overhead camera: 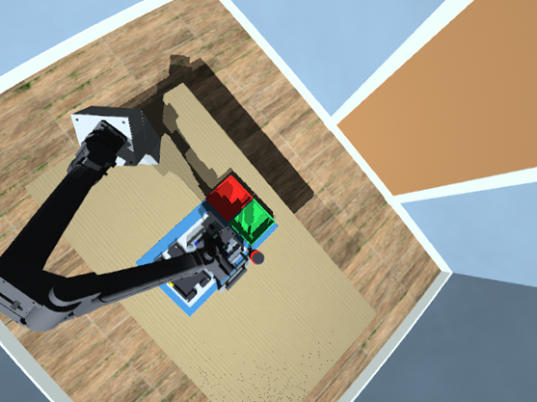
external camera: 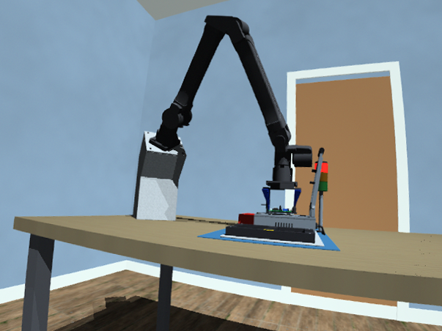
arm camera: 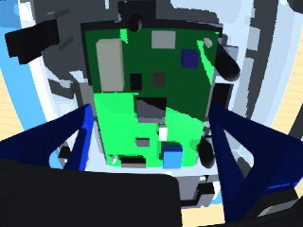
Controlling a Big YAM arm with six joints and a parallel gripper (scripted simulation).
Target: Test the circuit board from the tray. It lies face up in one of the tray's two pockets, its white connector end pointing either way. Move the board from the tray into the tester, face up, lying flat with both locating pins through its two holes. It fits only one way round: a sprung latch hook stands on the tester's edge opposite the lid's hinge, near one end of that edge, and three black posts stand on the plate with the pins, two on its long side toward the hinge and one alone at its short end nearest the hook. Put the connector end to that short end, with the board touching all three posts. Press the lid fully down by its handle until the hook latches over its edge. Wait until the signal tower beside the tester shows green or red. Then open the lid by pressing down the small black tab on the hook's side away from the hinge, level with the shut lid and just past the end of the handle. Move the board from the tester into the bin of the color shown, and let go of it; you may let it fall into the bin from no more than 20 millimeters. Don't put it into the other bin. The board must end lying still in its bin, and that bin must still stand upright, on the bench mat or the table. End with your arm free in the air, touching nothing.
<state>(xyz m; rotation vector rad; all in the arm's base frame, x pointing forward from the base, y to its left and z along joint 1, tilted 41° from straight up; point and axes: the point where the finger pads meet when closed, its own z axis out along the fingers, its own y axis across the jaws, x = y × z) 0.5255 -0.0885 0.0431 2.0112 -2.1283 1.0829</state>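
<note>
Right now the green circuit board is right at my hand. Also, from my hand: black latch hook (50 mm behind, 70 mm to the left, 10 mm above); then tester plate (10 mm ahead, 10 mm to the left, 10 mm below); then tester lid (110 mm ahead, 20 mm to the right, 110 mm above).
</note>
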